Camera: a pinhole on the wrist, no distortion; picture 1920 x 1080 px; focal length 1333.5 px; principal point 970.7 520.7 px. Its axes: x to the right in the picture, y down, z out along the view. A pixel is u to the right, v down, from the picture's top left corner.
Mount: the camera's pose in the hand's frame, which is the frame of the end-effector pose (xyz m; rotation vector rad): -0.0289 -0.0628 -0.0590 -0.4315 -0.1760 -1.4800
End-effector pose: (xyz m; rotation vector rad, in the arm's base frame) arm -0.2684 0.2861 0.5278 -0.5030 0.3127 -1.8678
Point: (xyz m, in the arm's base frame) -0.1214 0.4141 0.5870
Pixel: outside the picture
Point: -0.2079 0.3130 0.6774
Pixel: 1277.1 383.7
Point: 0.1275 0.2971 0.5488
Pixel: 67.7 80.4
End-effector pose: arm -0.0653 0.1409 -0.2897 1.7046 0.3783 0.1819
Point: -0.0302 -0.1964 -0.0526
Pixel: 365.8 135.7
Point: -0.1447 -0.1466 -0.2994
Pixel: outside the picture
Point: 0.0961 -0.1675 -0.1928
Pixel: 803.9 529.7
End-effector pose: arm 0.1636 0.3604 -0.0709 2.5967 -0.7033 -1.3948
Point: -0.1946 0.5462 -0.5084
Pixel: 1828.3 515.5
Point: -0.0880 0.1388 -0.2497
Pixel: 585.3 805.3
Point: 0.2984 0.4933 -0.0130
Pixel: behind the camera
